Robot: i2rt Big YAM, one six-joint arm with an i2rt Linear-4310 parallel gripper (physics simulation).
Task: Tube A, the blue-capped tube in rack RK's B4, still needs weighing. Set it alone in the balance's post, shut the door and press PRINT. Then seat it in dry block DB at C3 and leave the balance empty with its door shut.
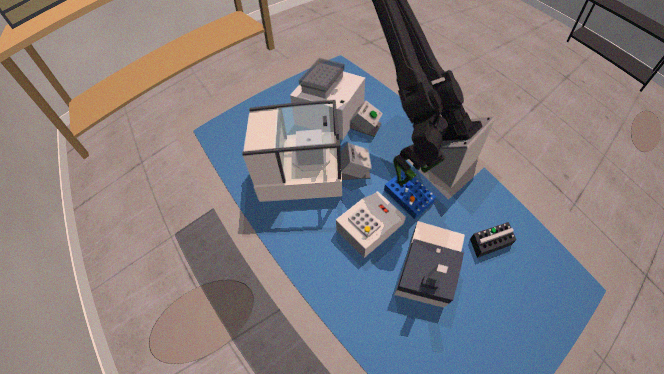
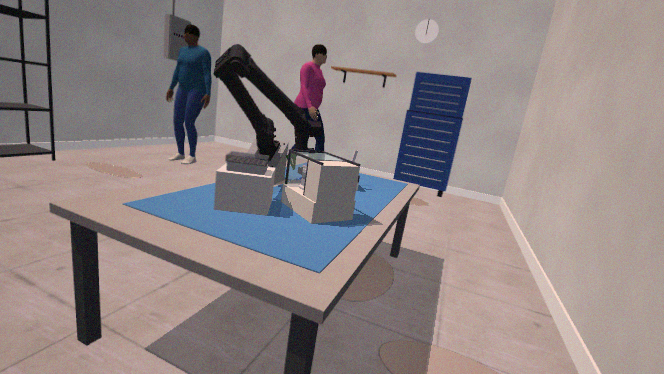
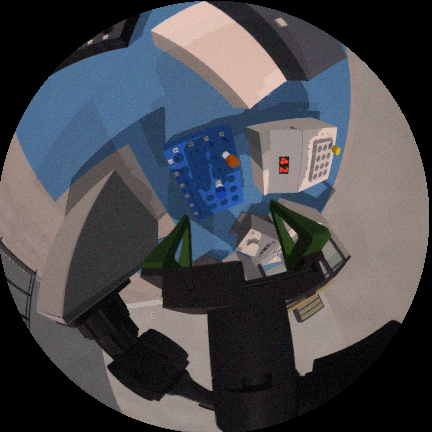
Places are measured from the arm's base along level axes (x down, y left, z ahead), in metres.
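Where they show: gripper, between the fingertips: [image 1: 411,177] [image 2: 302,169] [image 3: 228,210]; arm's base, origin of its link: [image 1: 462,133] [image 2: 267,150] [image 3: 86,292].
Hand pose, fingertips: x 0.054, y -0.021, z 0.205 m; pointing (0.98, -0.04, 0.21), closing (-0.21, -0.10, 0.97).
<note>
Each offset is from my fingertips to the top centre of the thing. "pt": to the spot under its first point.
Blue rack RK @[dz -0.003, dx +0.059, dy +0.007 m] [image 1: 398,200] [image 3: 214,133] stands near the arm's base. The blue-capped tube @[dz +0.005, dx +0.034, dy -0.003 m] [image 3: 220,190] stands in it, and an orange-capped tube @[dz +0.027, dx +0.034, dy +0.035 m] [image 3: 232,161] [image 1: 412,199] stands in another hole. My gripper [image 1: 415,176] [image 3: 228,210] is open and empty, close over the rack's near end, its fingers apart from the blue cap. The balance @[dz +0.145, dx -0.134, dy -0.242 m] [image 1: 300,191] [image 2: 335,192] has a glass-walled chamber with a light block inside; no tube shows in it. I cannot tell its door's state. The white dry block DB @[dz +0.149, dx +0.019, dy +0.000 m] [image 1: 395,217] [image 3: 292,177] shows a red 42 and holds a yellow-capped tube @[dz +0.192, dx +0.001, dy +0.025 m] [image 1: 367,229] [image 3: 336,150].
A knobbed grey box [image 1: 359,156] [image 3: 252,242] stands beside the balance. A green-button box @[pt dz -0.100, dx +0.022, dy -0.249 m] [image 1: 370,116] and a white device with a grey block @[dz -0.069, dx -0.101, dy -0.357 m] [image 1: 322,77] stand behind. A dark-lidded box @[pt dz +0.183, dx -0.059, dy +0.220 m] [image 1: 432,270] and a black rack @[dz -0.074, dx +0.041, dy +0.289 m] [image 1: 492,240] stand beyond RK.
</note>
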